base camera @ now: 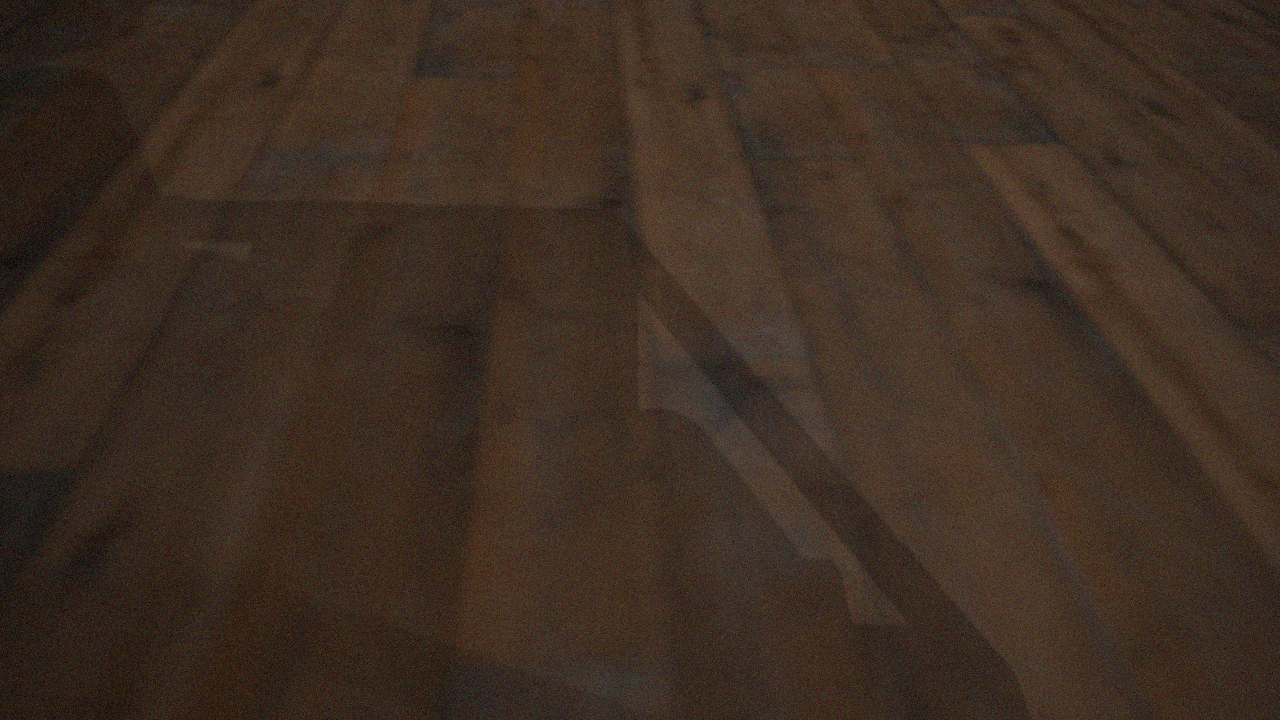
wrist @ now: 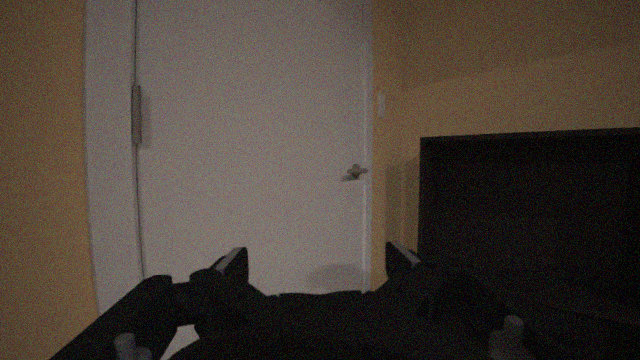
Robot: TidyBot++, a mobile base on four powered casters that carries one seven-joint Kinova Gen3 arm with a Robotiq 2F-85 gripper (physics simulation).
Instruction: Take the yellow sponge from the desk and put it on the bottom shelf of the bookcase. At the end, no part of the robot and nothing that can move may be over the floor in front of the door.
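Frame: origin at the arm's base, x ahead, y left, z up, level; millimetres.
Seen in the pictures: gripper, fingertip midpoint: [wrist: 317, 260].
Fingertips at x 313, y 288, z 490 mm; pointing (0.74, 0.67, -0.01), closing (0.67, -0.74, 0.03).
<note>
A point is followed by its place in that frame.
My gripper [wrist: 317, 260] @[x 313, y 288, z 491 mm] is open and empty in the wrist view, its two fingers wide apart at the bottom of the picture. Beyond it is the white door [wrist: 250, 140] @[x 528, y 677, z 605 mm], closed, with its handle at the right edge. The dark bookcase [wrist: 530, 200] @[x 1542, y 155, z 400 mm] stands at the right, against the yellow wall; its upper part shows, and its lower part is hidden behind the gripper or out of the picture. The bottom shelf, the yellow sponge and the desk do not show in either view. The floor in front of the door is hidden in the wrist view.
The yellow wall [wrist: 500, 65] @[x 1590, y 280, z 1010 mm] runs behind the bookcase, and a light switch [wrist: 381, 104] @[x 1270, y 729, z 828 mm] is beside the door frame. The base camera shows the dim wooden floor [base camera: 572, 358] @[x 445, y 19, z -396 mm] with soft shadows and lighter patches across it. Which part of the room this floor belongs to cannot be told.
</note>
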